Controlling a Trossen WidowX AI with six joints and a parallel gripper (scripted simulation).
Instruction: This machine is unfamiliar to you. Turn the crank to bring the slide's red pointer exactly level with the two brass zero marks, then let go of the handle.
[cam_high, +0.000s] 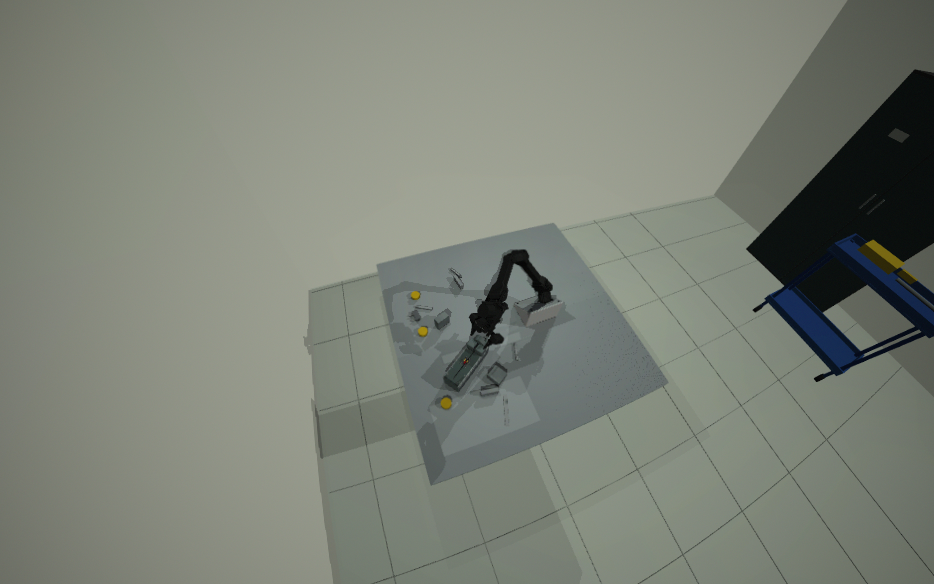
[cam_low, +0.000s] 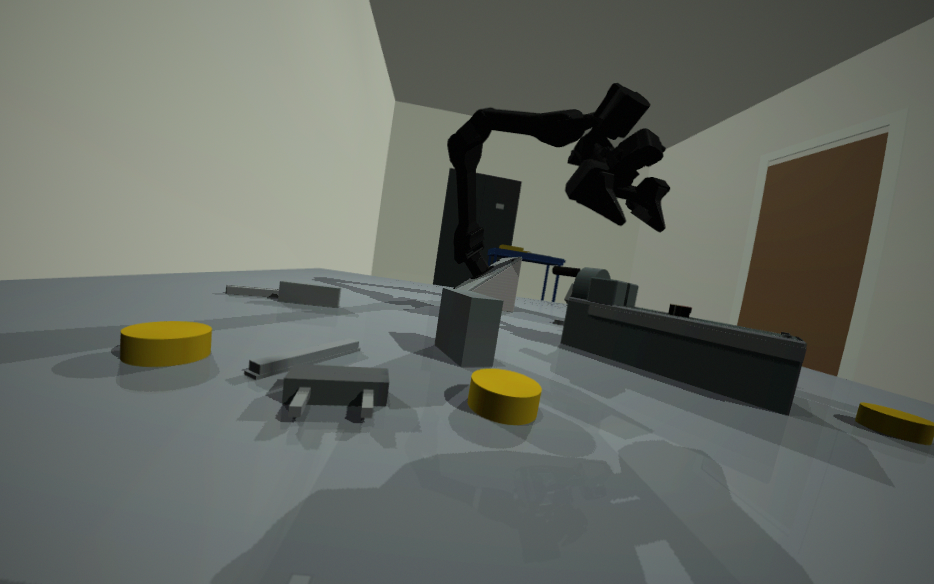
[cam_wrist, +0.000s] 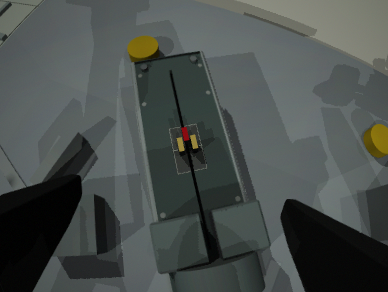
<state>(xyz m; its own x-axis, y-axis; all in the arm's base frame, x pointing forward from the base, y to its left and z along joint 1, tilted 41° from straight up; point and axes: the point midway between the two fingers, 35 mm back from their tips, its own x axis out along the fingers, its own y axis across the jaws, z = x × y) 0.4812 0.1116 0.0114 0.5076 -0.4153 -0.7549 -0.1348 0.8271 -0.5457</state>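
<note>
Now: gripper tip 110 mm past the dark crank handle, 80 mm above it and 50 mm to the left of it. The rest, counted from my gripper tip: bracket (380 mm to the right, 190 mm below, 170 mm ahead); red pointer (110 mm below, 70 mm ahead, 20 mm to the left).
</note>
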